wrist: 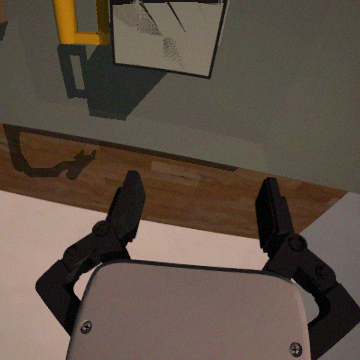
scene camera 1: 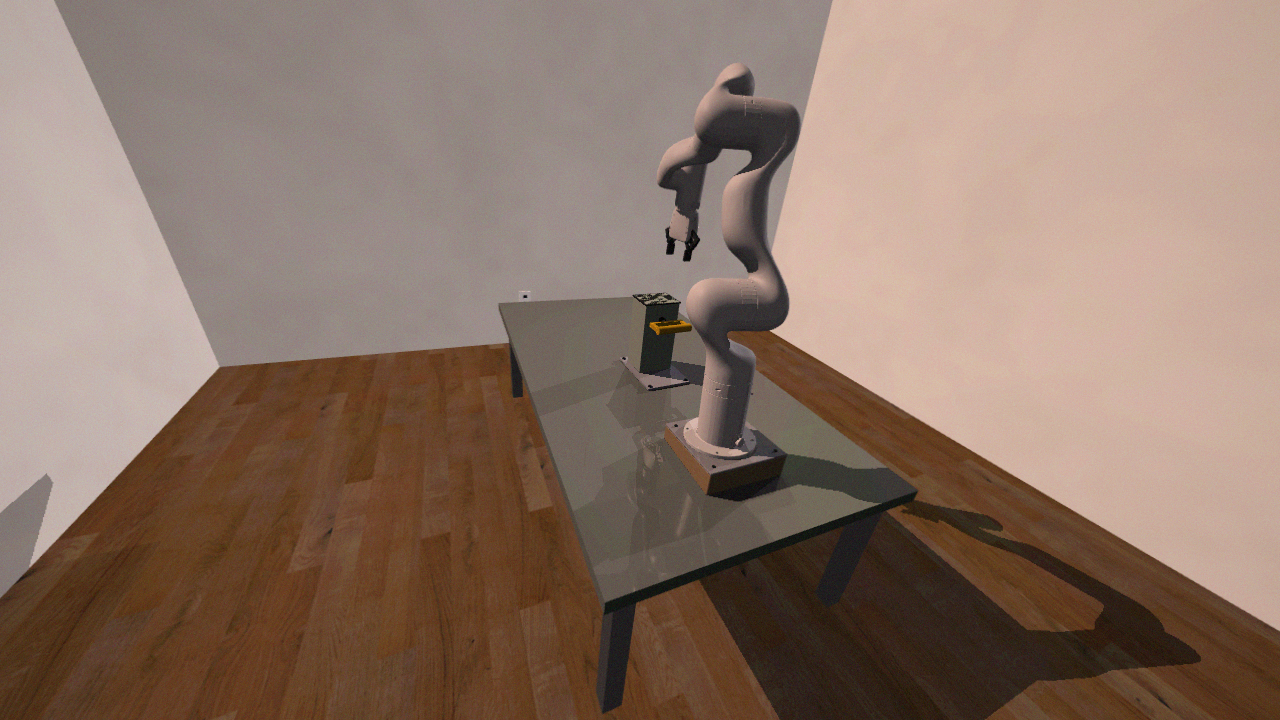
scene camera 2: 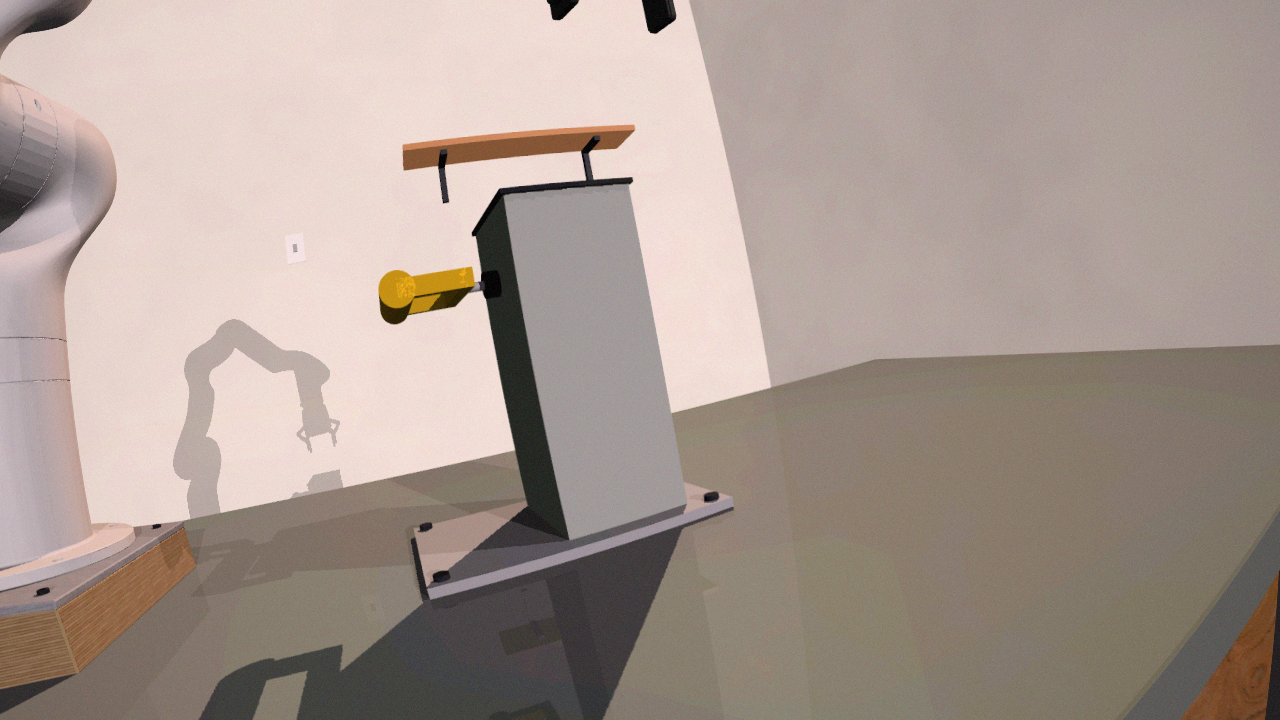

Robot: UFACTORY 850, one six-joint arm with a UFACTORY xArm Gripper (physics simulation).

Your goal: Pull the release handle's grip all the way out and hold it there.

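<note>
The release handle (scene camera 1: 671, 328) (scene camera 2: 427, 291) (wrist: 66, 22) is a yellow frame with a round grip bar. It sticks out on a short grey rod from a black collar on the side of an upright grey-green box (scene camera 1: 655, 347) (scene camera 2: 599, 358) (wrist: 162, 42), on the side facing the robot's base. A short length of rod shows between handle and collar. My gripper (scene camera 1: 678, 254) (scene camera 2: 609, 17) (wrist: 199, 185) is open and empty, high above the box and apart from the handle. In the wrist view the handle is at the top left, partly cut off by the frame.
The box stands on a bolted plate (scene camera 1: 664, 384) (scene camera 2: 581, 560) on the table (scene camera 1: 572, 447) (scene camera 2: 895, 537) (wrist: 280, 75). The arm's wooden base block (scene camera 1: 742, 473) (scene camera 2: 125, 601) is on the handle's side. An orange-brown board (scene camera 2: 519, 145) with black brackets shows above the box in scene camera 2.
</note>
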